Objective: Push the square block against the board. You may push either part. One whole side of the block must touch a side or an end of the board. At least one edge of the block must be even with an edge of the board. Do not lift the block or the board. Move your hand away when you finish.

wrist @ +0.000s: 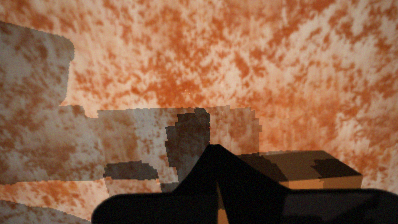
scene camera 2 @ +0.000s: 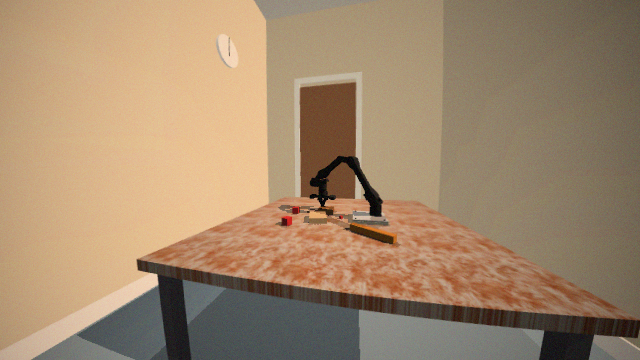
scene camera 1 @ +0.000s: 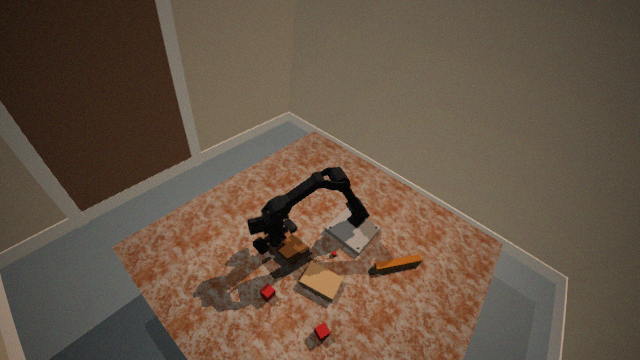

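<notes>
There is a tan board (scene camera 1: 319, 280), though in the wrist view that board is out of frame. My own gripper (wrist: 213, 150) I can see too.
</notes>
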